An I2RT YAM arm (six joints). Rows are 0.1 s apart.
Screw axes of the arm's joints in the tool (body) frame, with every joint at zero. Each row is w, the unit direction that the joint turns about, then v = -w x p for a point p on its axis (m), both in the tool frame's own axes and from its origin. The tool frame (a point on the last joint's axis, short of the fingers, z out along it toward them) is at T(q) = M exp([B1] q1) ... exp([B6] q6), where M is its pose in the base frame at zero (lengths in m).
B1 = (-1, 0, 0, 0, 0.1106, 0)
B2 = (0, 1, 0, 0.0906, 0, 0.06)
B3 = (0, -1, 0, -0.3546, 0, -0.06)
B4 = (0, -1, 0, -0.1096, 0, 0)
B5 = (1, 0, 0, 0, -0.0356, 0)
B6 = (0, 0, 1, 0, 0, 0)
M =
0 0 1 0.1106
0 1 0 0
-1 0 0 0.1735
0 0 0 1
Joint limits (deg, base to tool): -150..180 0..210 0..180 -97..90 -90..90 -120..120
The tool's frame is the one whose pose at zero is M.
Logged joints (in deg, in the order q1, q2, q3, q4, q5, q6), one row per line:
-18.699 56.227 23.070 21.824 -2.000 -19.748
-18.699 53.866 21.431 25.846 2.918 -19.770
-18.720 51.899 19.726 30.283 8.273 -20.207
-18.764 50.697 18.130 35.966 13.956 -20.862
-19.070 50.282 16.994 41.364 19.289 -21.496
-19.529 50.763 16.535 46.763 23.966 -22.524
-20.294 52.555 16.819 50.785 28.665 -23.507
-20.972 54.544 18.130 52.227 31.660 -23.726
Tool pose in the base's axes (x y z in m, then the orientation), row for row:
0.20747 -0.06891 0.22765 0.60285 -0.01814 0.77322 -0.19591
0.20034 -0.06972 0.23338 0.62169 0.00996 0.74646 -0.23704
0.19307 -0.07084 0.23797 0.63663 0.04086 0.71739 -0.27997
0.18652 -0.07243 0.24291 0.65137 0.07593 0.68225 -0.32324
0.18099 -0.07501 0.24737 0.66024 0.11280 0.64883 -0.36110
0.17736 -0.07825 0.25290 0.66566 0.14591 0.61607 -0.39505
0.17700 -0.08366 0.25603 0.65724 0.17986 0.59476 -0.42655
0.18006 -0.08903 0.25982 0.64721 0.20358 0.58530 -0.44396
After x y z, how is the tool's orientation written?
As a quaternion, w x y z.
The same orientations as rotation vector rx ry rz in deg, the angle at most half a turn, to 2 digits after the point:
-2.41 102.58 -25.99
1.31 98.28 -31.21
5.35 93.88 -36.64
9.88 88.76 -42.05
14.62 84.11 -46.81
18.87 79.69 -51.10
23.34 77.19 -55.36
26.53 76.27 -57.85

